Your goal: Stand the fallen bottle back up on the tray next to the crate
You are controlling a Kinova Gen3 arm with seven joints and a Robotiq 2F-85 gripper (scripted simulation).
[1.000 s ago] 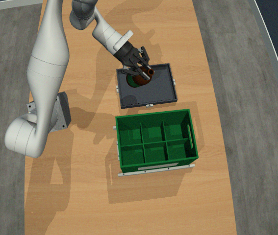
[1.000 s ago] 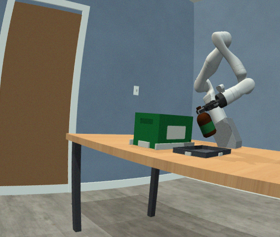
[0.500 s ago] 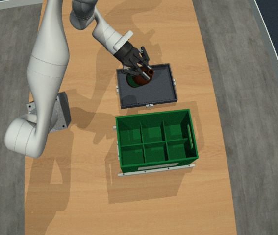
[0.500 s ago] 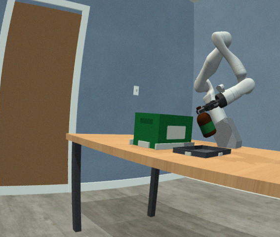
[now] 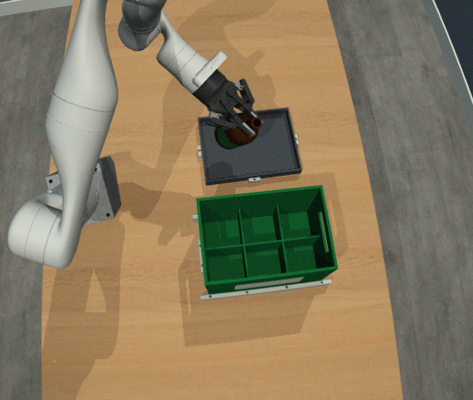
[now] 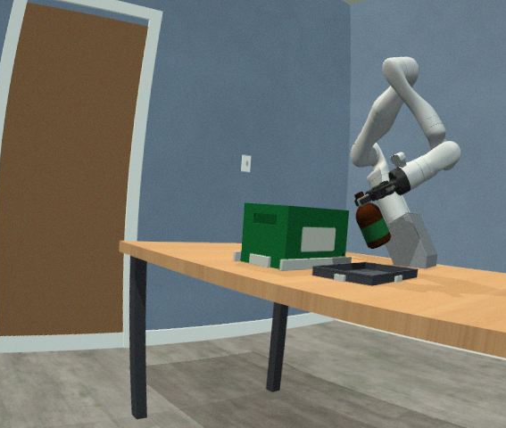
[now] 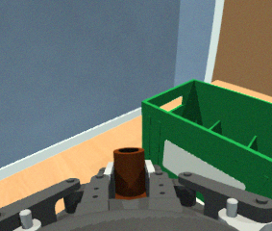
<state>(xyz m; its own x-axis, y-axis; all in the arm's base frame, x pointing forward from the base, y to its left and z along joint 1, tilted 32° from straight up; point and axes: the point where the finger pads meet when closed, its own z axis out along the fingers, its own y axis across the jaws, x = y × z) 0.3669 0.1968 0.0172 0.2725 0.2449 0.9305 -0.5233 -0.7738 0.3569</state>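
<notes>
The brown bottle lies 2 cm behind my hand, 1 cm to the left of it and 5 cm below it. The rest, counted from my hand: green crate 3 cm ahead, 24 cm to the right, 12 cm below; dark grey tray 5 cm to the left, 19 cm below.
</notes>
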